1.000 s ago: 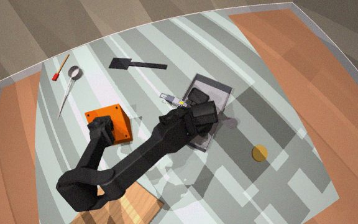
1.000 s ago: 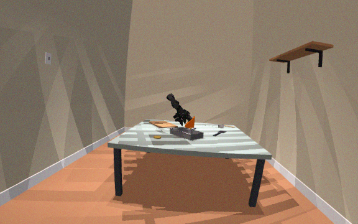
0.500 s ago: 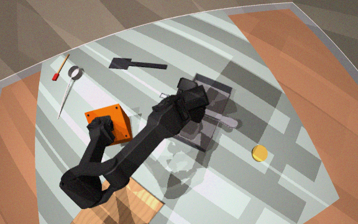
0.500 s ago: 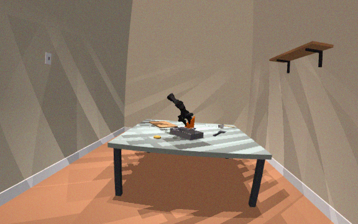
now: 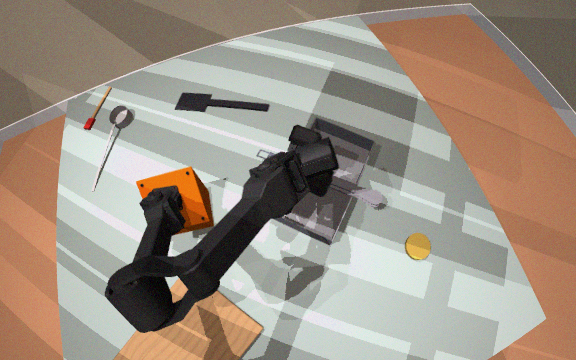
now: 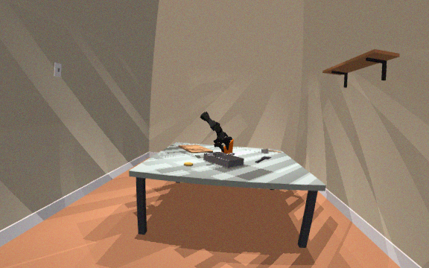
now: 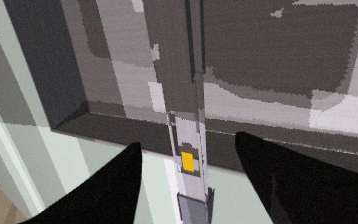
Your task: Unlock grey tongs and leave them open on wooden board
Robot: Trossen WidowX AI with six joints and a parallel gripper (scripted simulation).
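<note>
Now: the yellow lock piece 2 cm behind my gripper tip, 2 cm to the left of it and 2 cm below it. The rest, counted from my gripper tip: roasting tin (6 cm ahead, 1 cm to the right, 6 cm below); yellow disc (27 cm ahead, 24 cm to the right, 7 cm below); black spatula (21 cm behind, 33 cm to the left, 8 cm below).
</note>
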